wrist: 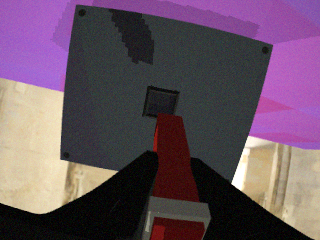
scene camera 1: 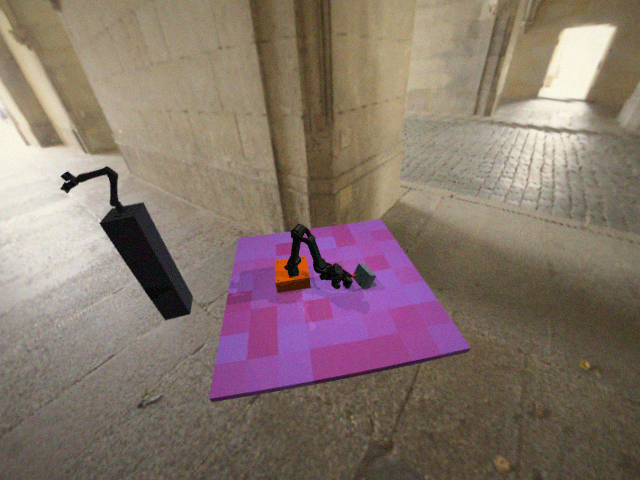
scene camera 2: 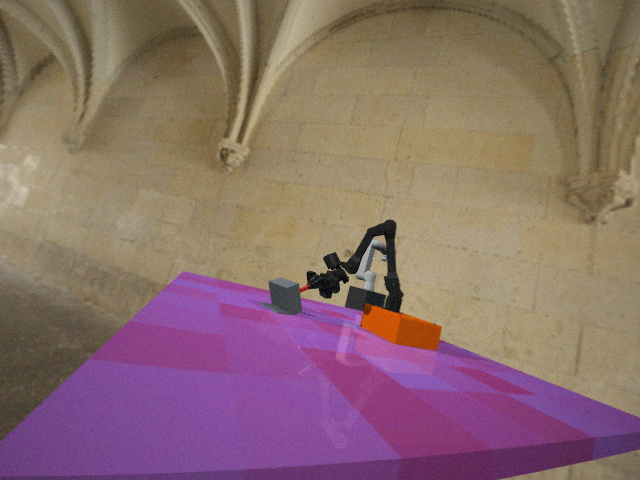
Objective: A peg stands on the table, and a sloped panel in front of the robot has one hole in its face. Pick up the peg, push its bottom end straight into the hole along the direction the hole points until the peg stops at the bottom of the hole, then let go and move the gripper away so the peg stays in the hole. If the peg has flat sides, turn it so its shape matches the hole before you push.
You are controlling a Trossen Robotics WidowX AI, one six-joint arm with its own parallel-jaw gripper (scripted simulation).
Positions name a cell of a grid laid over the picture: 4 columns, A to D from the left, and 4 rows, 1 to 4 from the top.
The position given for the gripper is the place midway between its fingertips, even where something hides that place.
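The gripper (wrist: C3) is carrying a red square peg. A grey sloped panel is visible in scene camera 2 (scene camera 2: B3) and in the wrist view (wrist: B1).
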